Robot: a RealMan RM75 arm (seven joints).
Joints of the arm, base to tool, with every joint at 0 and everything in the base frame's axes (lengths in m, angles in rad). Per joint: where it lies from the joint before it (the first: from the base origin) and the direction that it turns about. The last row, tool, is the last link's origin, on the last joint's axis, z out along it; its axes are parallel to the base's.
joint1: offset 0.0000 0.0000 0.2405 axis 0 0 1
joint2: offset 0.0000 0.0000 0.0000 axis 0 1 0
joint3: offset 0.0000 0.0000 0.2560 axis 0 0 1
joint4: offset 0.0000 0.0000 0.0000 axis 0 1 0
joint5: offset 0.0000 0.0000 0.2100 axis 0 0 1
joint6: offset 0.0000 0.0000 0.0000 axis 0 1 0
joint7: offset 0.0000 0.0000 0.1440 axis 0 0 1
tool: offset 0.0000 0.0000 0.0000
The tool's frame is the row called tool.
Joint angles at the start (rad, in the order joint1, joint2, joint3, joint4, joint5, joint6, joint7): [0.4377, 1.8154, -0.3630, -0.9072, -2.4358, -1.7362, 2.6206]
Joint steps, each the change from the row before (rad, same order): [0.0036, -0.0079, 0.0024, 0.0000, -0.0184, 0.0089, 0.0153]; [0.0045, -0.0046, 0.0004, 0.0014, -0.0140, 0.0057, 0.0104]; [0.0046, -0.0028, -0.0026, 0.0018, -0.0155, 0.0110, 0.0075]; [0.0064, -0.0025, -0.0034, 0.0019, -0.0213, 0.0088, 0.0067]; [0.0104, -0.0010, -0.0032, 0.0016, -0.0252, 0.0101, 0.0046]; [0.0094, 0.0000, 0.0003, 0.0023, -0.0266, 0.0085, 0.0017]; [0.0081, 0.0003, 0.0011, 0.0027, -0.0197, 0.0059, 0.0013]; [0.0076, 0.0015, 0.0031, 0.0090, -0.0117, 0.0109, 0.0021]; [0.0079, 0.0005, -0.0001, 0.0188, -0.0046, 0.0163, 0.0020]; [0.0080, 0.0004, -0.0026, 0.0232, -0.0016, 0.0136, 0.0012]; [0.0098, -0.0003, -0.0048, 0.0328, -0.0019, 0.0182, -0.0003]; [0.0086, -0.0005, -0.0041, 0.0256, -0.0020, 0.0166, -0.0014]
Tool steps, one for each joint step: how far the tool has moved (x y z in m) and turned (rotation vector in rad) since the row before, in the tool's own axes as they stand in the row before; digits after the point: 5 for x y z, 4 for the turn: [-0.00287, -0.00226, -0.00276, 0.0233, -0.0054, 0.0133]; [-0.00197, -0.00094, -0.00096, 0.0152, -0.0007, 0.0080]; [-0.00196, -0.00119, 0.00008, 0.0186, -0.0012, 0.0045]; [-0.00168, -0.00103, 0.00047, 0.0219, 0.0039, 0.0024]; [-0.00235, 0.00004, 0.00137, 0.0231, 0.0045, -0.0025]; [-0.00157, -0.00051, 0.00133, 0.0217, 0.0050, -0.0019]; [-0.00124, 0.00005, 0.00126, 0.0144, 0.0041, -0.0014]; [-0.00113, 0.00031, 0.00258, 0.0055, 0.0001, 0.0037]; [-0.00111, 0.00068, 0.00425, -0.0006, 0.0008, 0.0054]; [-0.00022, 0.00127, 0.00521, -0.0050, 0.0069, 0.0049]; [0.00015, 0.00131, 0.00699, -0.0057, 0.0110, 0.0053]; [-0.00038, 0.00119, 0.00545, -0.0027, 0.0068, 0.0018]
